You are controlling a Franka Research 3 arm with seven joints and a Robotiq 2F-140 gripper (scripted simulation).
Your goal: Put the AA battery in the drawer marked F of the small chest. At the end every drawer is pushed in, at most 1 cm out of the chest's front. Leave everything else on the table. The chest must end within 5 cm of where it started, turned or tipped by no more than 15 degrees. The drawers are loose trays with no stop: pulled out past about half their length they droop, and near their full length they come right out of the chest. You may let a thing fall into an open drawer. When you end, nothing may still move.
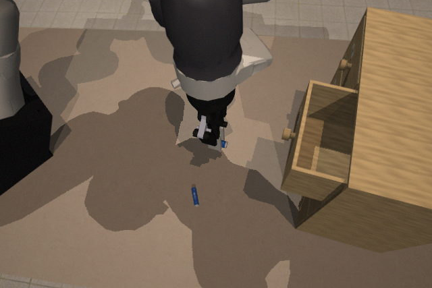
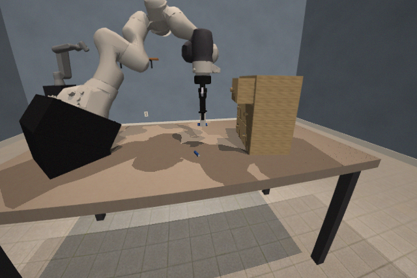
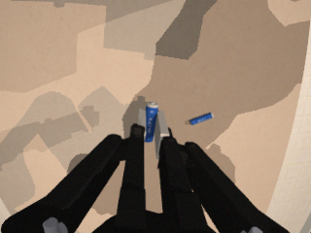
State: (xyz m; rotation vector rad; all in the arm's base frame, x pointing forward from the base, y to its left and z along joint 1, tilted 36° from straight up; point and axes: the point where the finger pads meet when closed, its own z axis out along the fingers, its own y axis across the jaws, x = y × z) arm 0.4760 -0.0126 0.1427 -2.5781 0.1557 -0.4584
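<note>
Right now the drawer is 220 mm ahead of my hand, 30 mm to the right of it and 120 mm above it.
</note>
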